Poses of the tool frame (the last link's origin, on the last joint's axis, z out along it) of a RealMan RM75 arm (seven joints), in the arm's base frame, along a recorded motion.
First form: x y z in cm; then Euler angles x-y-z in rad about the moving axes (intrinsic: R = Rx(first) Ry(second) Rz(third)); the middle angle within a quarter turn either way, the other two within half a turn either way.
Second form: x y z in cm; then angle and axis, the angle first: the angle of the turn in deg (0 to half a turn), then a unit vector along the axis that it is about. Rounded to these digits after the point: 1 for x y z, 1 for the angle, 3 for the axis.
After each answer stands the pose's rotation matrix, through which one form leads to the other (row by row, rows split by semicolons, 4 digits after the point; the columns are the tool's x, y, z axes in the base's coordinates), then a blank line. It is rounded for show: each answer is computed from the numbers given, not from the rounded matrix.
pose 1, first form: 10.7, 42.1, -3.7, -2.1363, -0.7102, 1.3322
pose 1, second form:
10.7, 42.1, -3.7, 160.8, -0.760, 0.381, 0.526
0.1792 -0.7368 -0.6520; -0.3906 -0.6615 0.6402; -0.9030 0.1399 -0.4063

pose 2, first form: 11.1, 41.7, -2.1, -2.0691, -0.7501, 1.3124
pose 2, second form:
11.1, 41.7, -2.1, 158.7, -0.761, 0.346, 0.549
0.1870 -0.7073 -0.6817; -0.3091 -0.7011 0.6427; -0.9325 0.0905 -0.3497

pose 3, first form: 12.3, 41.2, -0.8, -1.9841, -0.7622, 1.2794
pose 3, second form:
12.3, 41.2, -0.8, 154.4, -0.764, 0.308, 0.567
0.2078 -0.6928 -0.6905; -0.2030 -0.7211 0.6624; -0.9569 0.0025 -0.2905

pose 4, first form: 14.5, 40.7, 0.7, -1.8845, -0.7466, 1.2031
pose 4, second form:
14.5, 40.7, 0.7, 147.0, -0.774, 0.260, 0.577
0.2638 -0.6849 -0.6791; -0.0557 -0.7137 0.6982; -0.9630 -0.1464 -0.2265

